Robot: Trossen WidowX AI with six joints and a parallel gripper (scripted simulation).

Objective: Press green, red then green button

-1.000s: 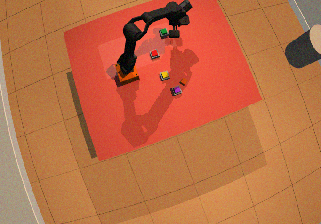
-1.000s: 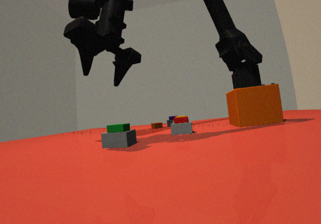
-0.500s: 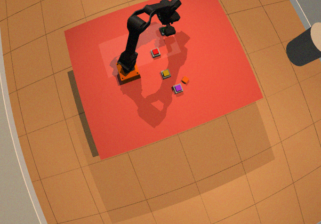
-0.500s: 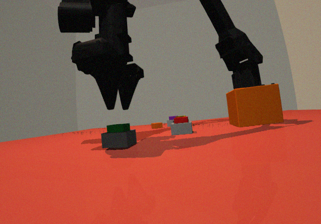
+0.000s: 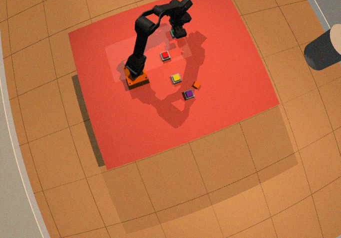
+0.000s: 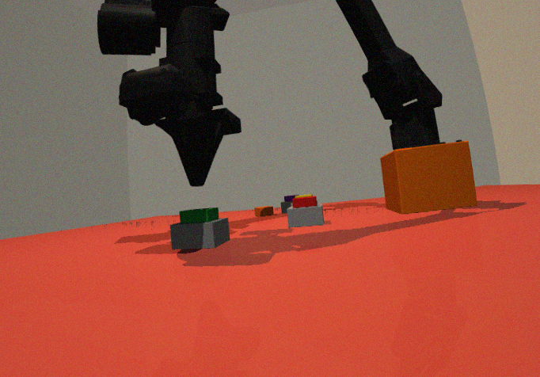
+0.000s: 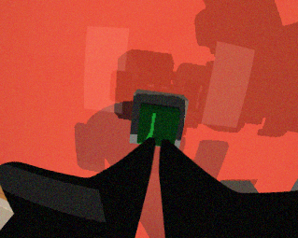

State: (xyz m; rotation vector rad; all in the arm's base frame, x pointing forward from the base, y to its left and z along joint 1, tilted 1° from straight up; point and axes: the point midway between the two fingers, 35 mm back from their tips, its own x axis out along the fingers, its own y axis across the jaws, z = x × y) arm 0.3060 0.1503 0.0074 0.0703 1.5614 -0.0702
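Right now the green button is 30 mm below my gripper tip. The rest, counted from my gripper tip: red button: 120 mm behind, 110 mm to the right, 30 mm below; orange block: 340 mm to the right, 50 mm below, 30 mm behind; yellow button: 260 mm to the right, 120 mm behind, 30 mm below.
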